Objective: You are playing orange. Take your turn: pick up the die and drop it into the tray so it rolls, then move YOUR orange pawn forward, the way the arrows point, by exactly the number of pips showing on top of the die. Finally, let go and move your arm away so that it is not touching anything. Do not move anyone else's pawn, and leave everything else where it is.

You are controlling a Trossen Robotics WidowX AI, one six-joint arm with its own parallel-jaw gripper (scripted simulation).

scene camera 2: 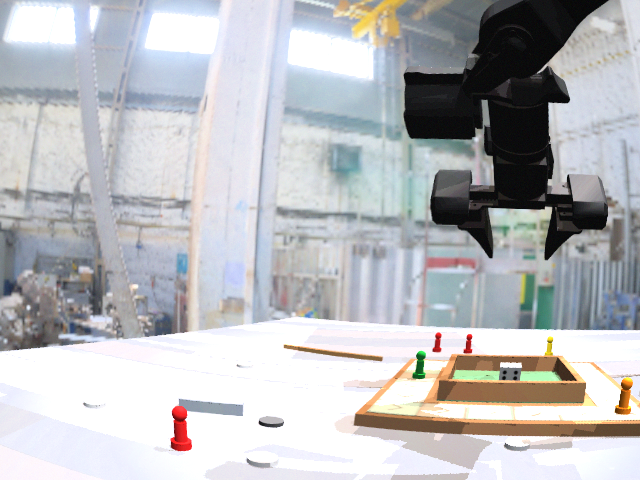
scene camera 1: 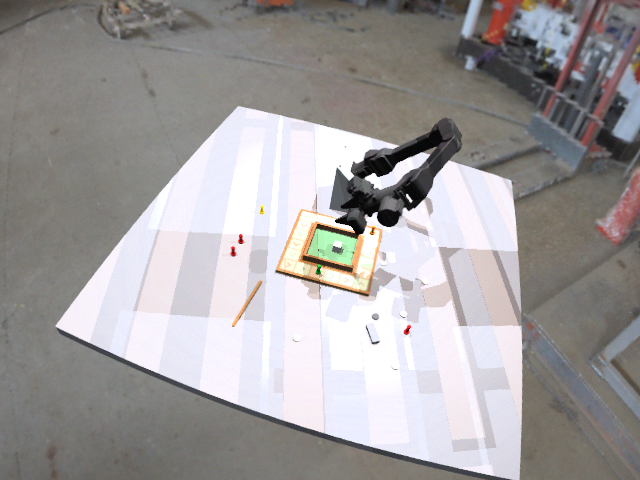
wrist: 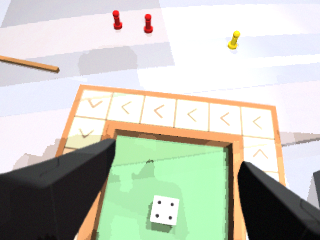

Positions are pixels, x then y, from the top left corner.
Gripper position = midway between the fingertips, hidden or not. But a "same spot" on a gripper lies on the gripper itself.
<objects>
My gripper shows in scene camera 2 (518, 256), in scene camera 1 and in the wrist view. One and the same spot on a tray: (wrist: 197, 175) is (scene camera 2: 533, 378). One and the same spot on my gripper: (wrist: 59, 191) is (scene camera 1: 345, 214).
</objects>
